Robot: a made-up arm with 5 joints. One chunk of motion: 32 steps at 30 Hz.
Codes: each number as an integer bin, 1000 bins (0 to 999) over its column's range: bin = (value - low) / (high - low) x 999, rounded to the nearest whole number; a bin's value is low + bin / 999 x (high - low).
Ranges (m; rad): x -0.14..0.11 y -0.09..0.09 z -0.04..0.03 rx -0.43..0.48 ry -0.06..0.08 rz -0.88..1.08
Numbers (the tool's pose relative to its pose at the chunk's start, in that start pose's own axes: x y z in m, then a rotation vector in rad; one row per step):
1: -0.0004 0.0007 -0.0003 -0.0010 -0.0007 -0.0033
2: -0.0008 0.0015 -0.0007 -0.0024 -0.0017 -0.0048
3: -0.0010 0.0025 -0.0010 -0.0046 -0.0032 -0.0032
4: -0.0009 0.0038 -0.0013 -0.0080 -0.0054 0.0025
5: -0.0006 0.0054 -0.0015 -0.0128 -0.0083 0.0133
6: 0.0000 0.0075 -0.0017 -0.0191 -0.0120 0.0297
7: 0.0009 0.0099 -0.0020 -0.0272 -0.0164 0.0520
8: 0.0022 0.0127 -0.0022 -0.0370 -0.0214 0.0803
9: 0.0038 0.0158 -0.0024 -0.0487 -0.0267 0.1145
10: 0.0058 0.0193 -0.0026 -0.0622 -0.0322 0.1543
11: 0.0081 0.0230 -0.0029 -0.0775 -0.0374 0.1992
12: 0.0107 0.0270 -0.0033 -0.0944 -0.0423 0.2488
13: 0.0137 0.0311 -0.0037 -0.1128 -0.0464 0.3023
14: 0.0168 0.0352 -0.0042 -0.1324 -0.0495 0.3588
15: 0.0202 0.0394 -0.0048 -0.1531 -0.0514 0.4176
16: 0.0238 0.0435 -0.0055 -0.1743 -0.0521 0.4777
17: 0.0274 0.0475 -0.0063 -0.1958 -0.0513 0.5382
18: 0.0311 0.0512 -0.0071 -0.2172 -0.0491 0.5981
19: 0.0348 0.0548 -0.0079 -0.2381 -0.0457 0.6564
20: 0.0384 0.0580 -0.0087 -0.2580 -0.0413 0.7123
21: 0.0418 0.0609 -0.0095 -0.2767 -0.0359 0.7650
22: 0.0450 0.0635 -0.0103 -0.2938 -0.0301 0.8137
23: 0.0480 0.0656 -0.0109 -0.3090 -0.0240 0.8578
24: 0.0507 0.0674 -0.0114 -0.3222 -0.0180 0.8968
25: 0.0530 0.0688 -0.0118 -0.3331 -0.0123 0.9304
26: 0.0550 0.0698 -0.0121 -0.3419 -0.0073 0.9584
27: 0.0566 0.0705 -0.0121 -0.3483 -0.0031 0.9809
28: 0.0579 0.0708 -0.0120 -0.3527 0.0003 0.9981
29: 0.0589 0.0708 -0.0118 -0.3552 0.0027 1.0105
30: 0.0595 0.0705 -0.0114 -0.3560 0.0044 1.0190
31: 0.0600 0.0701 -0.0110 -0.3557 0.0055 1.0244
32: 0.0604 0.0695 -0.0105 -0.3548 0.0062 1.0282
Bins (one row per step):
1: 558 503 567 471 423 447
2: 556 508 561 469 416 446
3: 555 513 557 467 405 447
4: 556 521 552 463 390 450
5: 557 529 549 458 369 455
6: 559 541 547 451 343 464
7: 563 554 542 442 311 475
8: 568 570 539 431 275 489
9: 575 587 537 419 238 507
10: 583 607 534 404 198 527
11: 592 627 529 387 161 550
12: 602 649 524 368 126 575
13: 614 672 518 348 97 603
14: 627 695 511 327 75 631
15: 640 718 502 304 61 661
16: 655 741 492 281 56 692
17: 669 763 481 257 62 723
18: 684 784 470 234 78 753
19: 699 804 458 211 102 783
20: 713 821 447 189 133 812
21: 726 837 435 168 172 838
22: 739 852 424 150 213 863
23: 751 864 415 133 257 886
24: 762 874 408 118 300 906
25: 771 881 402 106 340 923
26: 779 887 398 97 376 937
27: 786 891 398 90 406 948
28: 791 892 400 85 430 957
29: 795 892 402 82 447 964
30: 797 891 408 81 460 968
31: 799 889 414 82 467 971
32: 801 885 421 83 472 973

